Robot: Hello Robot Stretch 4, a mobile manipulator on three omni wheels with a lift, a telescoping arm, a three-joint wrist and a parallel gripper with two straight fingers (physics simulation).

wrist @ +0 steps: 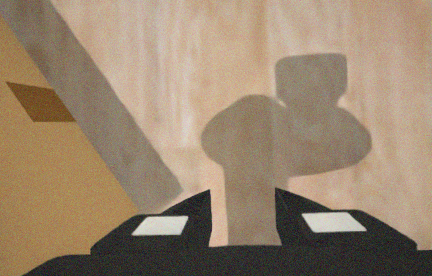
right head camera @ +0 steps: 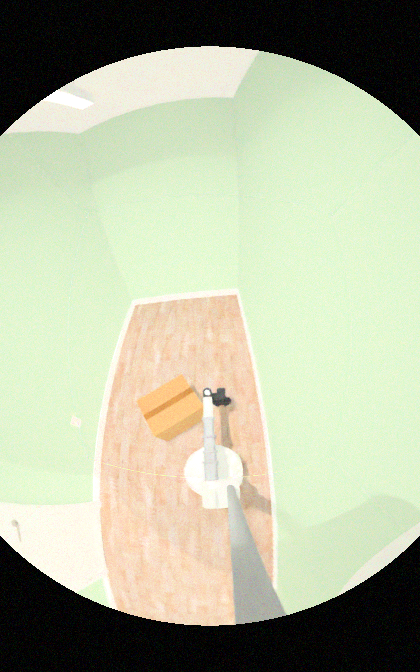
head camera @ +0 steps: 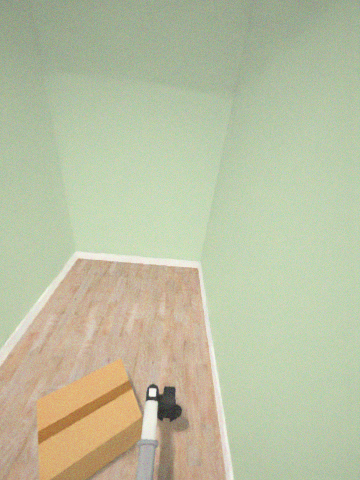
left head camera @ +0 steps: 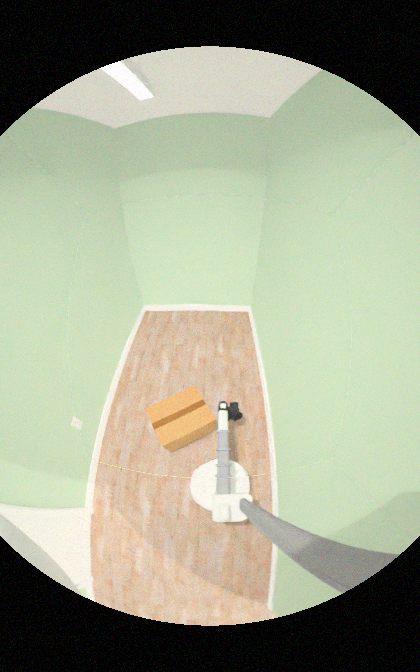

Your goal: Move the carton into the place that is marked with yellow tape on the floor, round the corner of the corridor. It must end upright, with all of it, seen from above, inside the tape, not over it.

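Frame: origin at the robot's base, x ahead, y left, z up, level; millimetres.
Seen in the pictures: gripper, fingertip midpoint: (wrist: pixel 243 208) (head camera: pixel 166 418).
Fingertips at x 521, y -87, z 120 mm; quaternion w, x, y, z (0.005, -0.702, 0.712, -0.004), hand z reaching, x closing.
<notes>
A point is followed by its place in that frame.
The carton (head camera: pixel 95 425) {x 436, y 246, z 293 mm} (left head camera: pixel 187 422) (right head camera: pixel 175 410) (wrist: pixel 45 175) {x 539, y 79, z 72 mm} is an orange-brown box with a darker stripe across its top. It stands on the floor, turned at an angle to the corridor, left of my arm. My gripper (head camera: pixel 169 404) (left head camera: pixel 233 411) (right head camera: pixel 220 397) (wrist: pixel 243 208) {x 521, y -87, z 120 mm} is open, with bare floor and its own shadow seen between the fingers. It is just right of the carton's right side, between it and the right wall. In the wrist view the carton fills the left edge, beside the left finger. The place marked with yellow tape does not show.
The corridor ends ahead at a green wall (head camera: pixel 140 175) {x 2057, y 307, z 1027 mm} (left head camera: pixel 195 240) with a white baseboard. The right wall (head camera: pixel 290 300) {x 559, y -432, z 1050 mm} (left head camera: pixel 325 350) is close to my gripper and to my base (left head camera: pixel 202 485) (right head camera: pixel 195 470). A white door (left head camera: pixel 55 530) (right head camera: pixel 50 535) is at the left, behind the carton.
</notes>
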